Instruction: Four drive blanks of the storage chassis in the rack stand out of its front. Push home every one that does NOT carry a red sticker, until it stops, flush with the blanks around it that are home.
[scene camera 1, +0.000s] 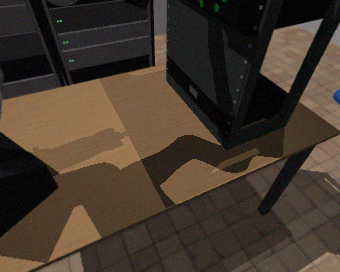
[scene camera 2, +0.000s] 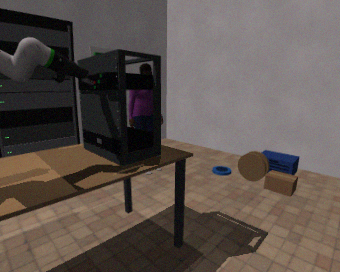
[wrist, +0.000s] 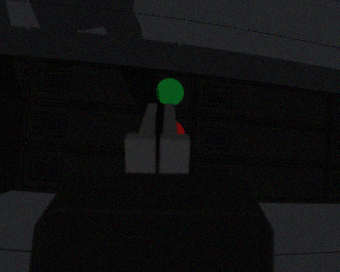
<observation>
In view: a black rack (scene camera 1: 213, 62).
The black rack is seen too in scene camera 2 (scene camera 2: 103, 105).
</observation>
